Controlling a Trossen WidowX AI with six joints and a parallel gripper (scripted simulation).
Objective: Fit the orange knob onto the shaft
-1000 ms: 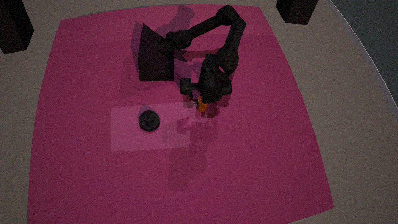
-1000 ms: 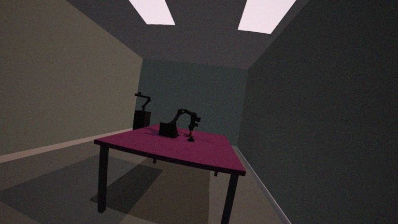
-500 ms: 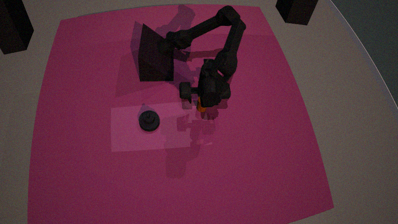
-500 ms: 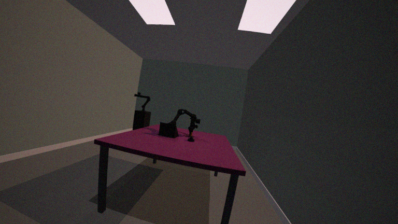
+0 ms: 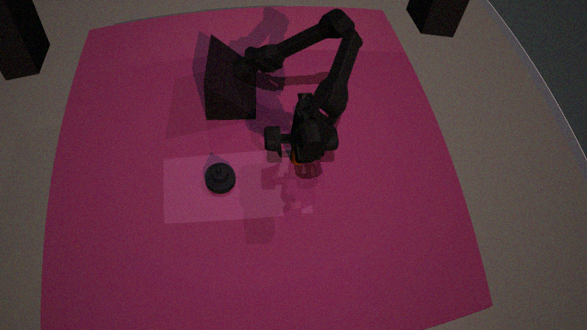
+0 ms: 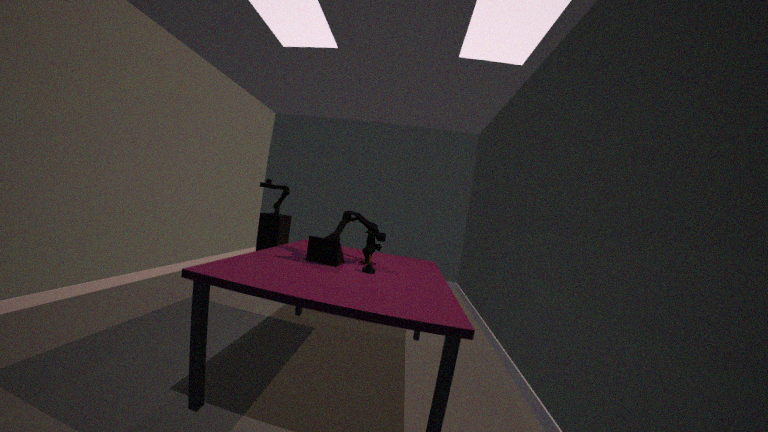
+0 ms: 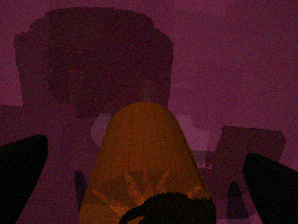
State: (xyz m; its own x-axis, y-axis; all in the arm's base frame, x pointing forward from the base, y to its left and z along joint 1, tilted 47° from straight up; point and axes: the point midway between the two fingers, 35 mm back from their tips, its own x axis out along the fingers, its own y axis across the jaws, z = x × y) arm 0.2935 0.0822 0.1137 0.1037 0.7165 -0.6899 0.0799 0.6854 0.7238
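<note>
The orange knob lies 1 cm above my gripper tip. From my gripper tip the other things lie so: dark round pedestal 22 cm to the right, 4 cm ahead, 1 cm above.
</note>
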